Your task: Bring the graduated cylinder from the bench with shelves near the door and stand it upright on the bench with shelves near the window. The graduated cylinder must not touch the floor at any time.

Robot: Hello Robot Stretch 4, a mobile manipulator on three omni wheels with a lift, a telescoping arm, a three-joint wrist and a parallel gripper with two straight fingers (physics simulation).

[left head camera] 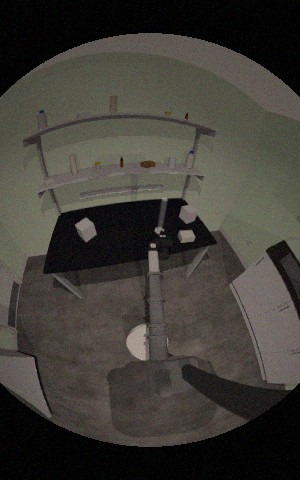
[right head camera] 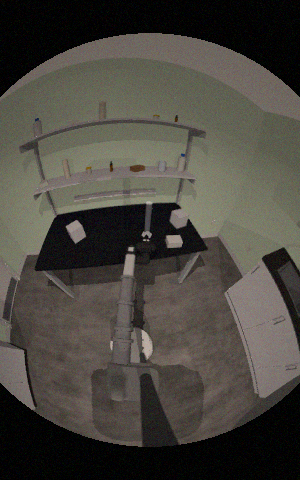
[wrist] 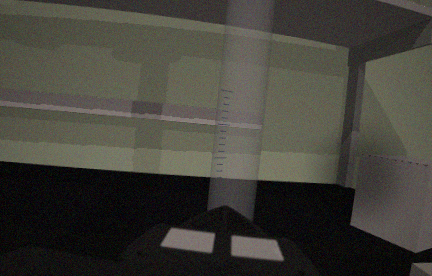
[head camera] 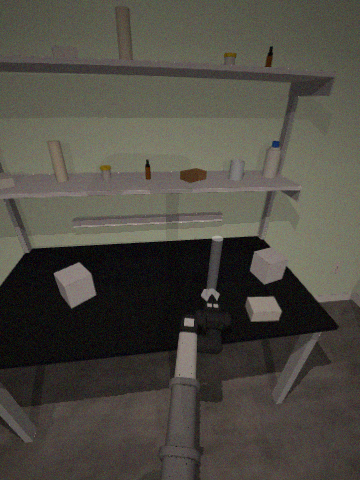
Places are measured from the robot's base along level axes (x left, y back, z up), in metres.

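Pixels of known places: gripper, fingertip midpoint: (left head camera: 160,230) (right head camera: 145,234) (wrist: 223,225) (head camera: 211,296); robot's base, origin of the base link: (left head camera: 146,340) (right head camera: 132,344).
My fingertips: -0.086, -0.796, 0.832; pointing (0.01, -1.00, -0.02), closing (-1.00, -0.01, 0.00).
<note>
Ahead of a thing's pixels: the offset from my fingertips to its top centre, as dx, dy, dz. Level surfaces: height alone.
The graduated cylinder {-0.005, -0.101, +0.224} (head camera: 215,265) (left head camera: 163,214) (right head camera: 148,216) (wrist: 242,125), clear grey with a pale foot, stands upright on the black bench top {dz -0.097} (head camera: 140,285) (left head camera: 120,230) (right head camera: 110,225). My gripper (head camera: 213,299) (wrist: 223,225) is shut, its two fingertips meeting in a point on the near side of the cylinder, low by its foot. In the wrist view the tube rises behind the closed tips, and nothing shows between them. The fingers hide the foot in that view; part of it shows in the head view. I cannot tell whether the tips touch the cylinder.
A white cube {-0.308, -0.292, +0.033} (head camera: 269,265) and a flat white box {-0.229, -0.019, -0.039} (head camera: 263,308) stand right of the cylinder, another white cube {+0.619, -0.033, +0.033} (head camera: 75,284) far left. Above the bench, a lower shelf {dz +0.360} (head camera: 125,190) and an upper shelf (head camera: 175,71) hold bottles and jars. White cabinets (left head camera: 265,325) stand at the right.
</note>
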